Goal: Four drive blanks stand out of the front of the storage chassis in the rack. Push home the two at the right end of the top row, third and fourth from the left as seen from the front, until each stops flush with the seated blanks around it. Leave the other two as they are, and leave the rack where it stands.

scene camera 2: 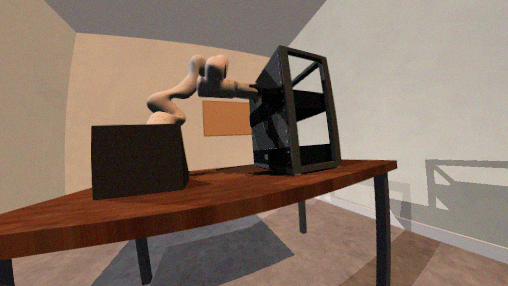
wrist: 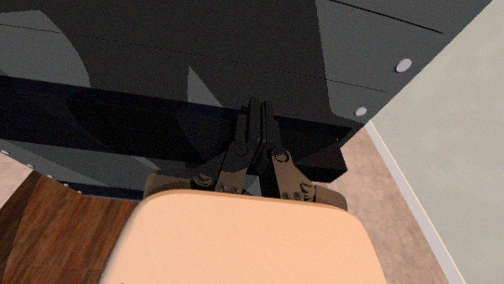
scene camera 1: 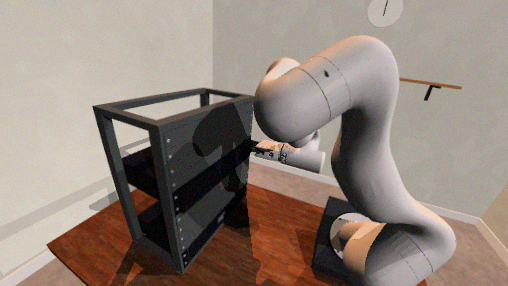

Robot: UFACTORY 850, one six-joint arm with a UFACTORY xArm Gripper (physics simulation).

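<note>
The dark rack (scene camera 1: 161, 160) (scene camera 2: 291, 115) stands upright on the table. The storage chassis (scene camera 1: 200, 186) (wrist: 125, 132) is a near-black band across its front, in deep shadow. In the wrist view a dark block-like drive blank (wrist: 325, 162) stands out at the chassis's right end, right of the fingers. The third blank cannot be made out; the fingers and shadow cover that part. My gripper (scene camera 1: 253, 145) (scene camera 2: 258, 88) (wrist: 256, 114) is shut and empty, its tips at the chassis's upper edge, left of that blank. Contact cannot be told. The other two standing-out blanks are not distinguishable.
Grey panels (wrist: 280, 30) with screws lie above the chassis, and more panels below it. The wooden table (scene camera 1: 290, 215) (scene camera 2: 230, 200) carries the rack and the arm's dark base (scene camera 1: 325, 250). A big dark box (scene camera 2: 137, 162) stands at the left in scene camera 2. Walls stand behind.
</note>
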